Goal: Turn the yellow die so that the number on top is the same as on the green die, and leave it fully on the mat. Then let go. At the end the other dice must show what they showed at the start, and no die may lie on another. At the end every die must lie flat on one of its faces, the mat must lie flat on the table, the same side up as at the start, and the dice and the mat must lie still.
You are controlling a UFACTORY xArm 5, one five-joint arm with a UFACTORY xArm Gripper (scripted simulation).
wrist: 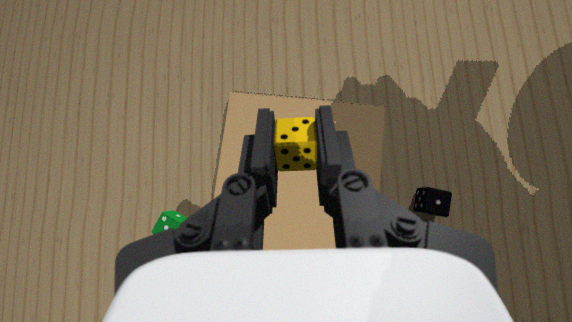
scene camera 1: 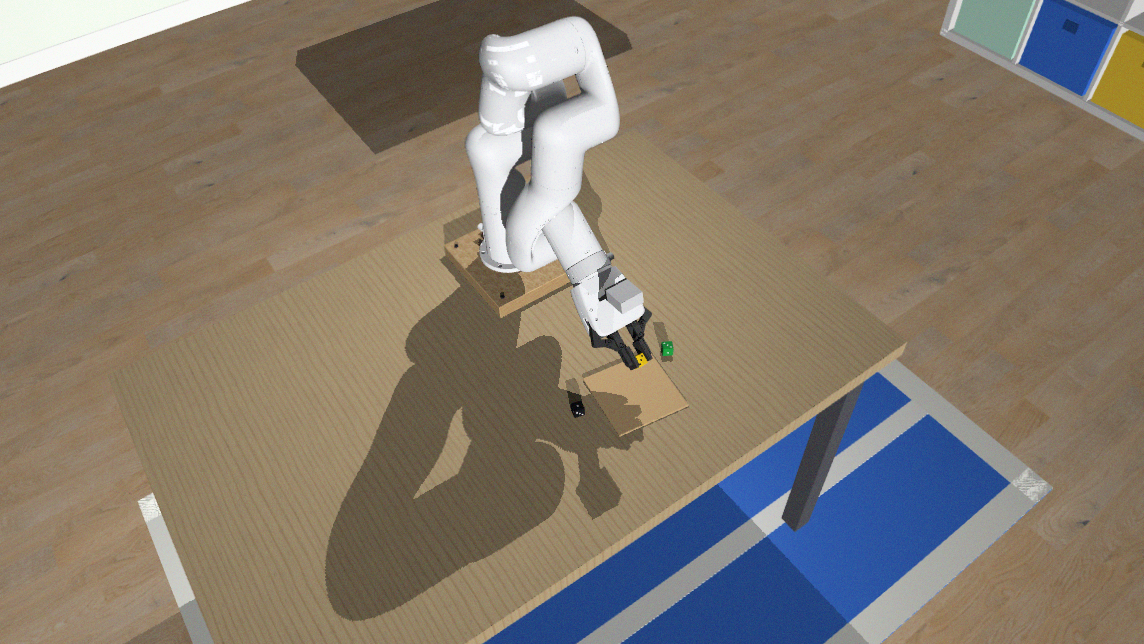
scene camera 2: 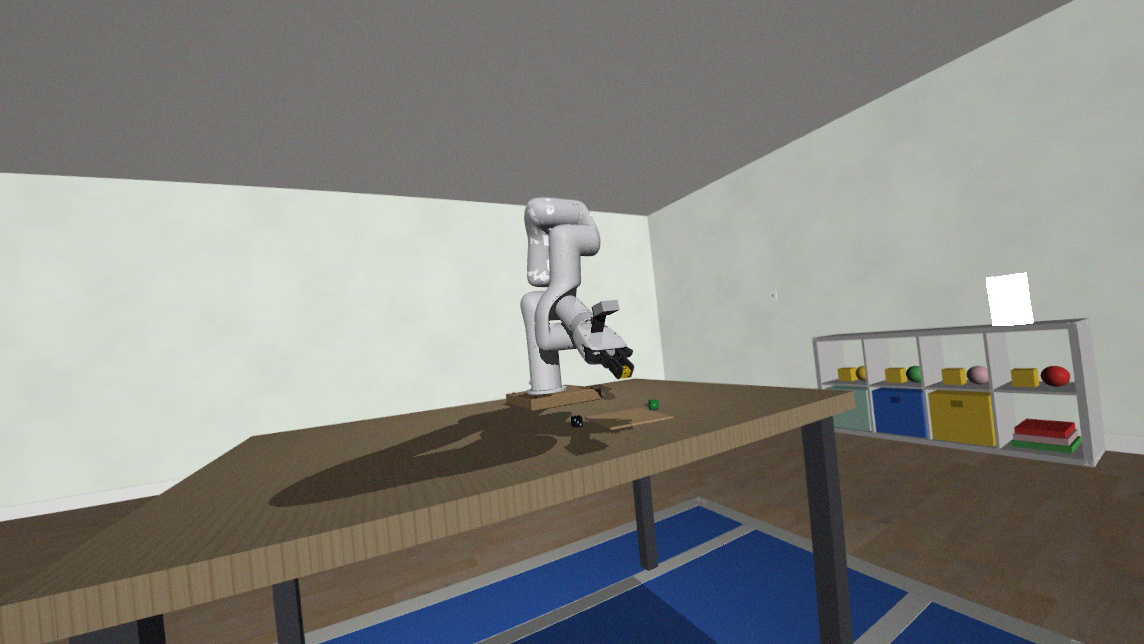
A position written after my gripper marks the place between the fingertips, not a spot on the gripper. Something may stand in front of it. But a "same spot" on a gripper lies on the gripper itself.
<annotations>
My gripper shows in the wrist view, in scene camera 1 and in scene camera 2 (626,373). A tan mat shows in the wrist view, in scene camera 1 and in scene camera 2 (632,417). One and the same spot on the tan mat: (wrist: 364,123) is (scene camera 1: 623,424). The same spot on my gripper: (wrist: 363,217) is (scene camera 1: 617,337).
</annotations>
